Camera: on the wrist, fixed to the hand. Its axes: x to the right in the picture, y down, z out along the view.
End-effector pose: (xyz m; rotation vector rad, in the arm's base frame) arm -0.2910 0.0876 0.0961 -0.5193 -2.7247 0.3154
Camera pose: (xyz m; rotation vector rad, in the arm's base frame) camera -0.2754 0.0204 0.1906 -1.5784 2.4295 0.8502
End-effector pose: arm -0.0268 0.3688 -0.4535 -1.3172 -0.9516 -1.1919
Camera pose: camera -0.1198 0.2977 -0.4554 0.8928 1.6519 1.8700
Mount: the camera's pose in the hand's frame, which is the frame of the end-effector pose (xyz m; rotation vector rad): -0.0121 -0.0824 -0.0822 -0.6397 -0.4688 -1.5791
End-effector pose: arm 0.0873 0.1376 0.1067 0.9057 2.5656 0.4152
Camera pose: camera 0.0151 0.0562 0.1497 -1.0886 1.7443 0.3623
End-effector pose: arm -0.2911 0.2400 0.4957 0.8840 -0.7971 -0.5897
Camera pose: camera -0.2422 0.2430 0.3894 0.6200 -0.0938 -2.3452
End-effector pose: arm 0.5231 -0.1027 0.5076 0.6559 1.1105 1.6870
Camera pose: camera 0.4958 -0.1354 0.3986 -0.2809 0.3692 0.3570
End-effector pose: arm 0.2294 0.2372 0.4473 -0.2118 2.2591 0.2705
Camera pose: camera 0.1971 0.1370 0.4983 -1.8605 0.9607 0.1220
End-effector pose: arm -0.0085 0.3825 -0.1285 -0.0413 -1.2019 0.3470
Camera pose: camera 0.0831 0.3135 -0.1519 0.4410 -1.4037 -1.4722
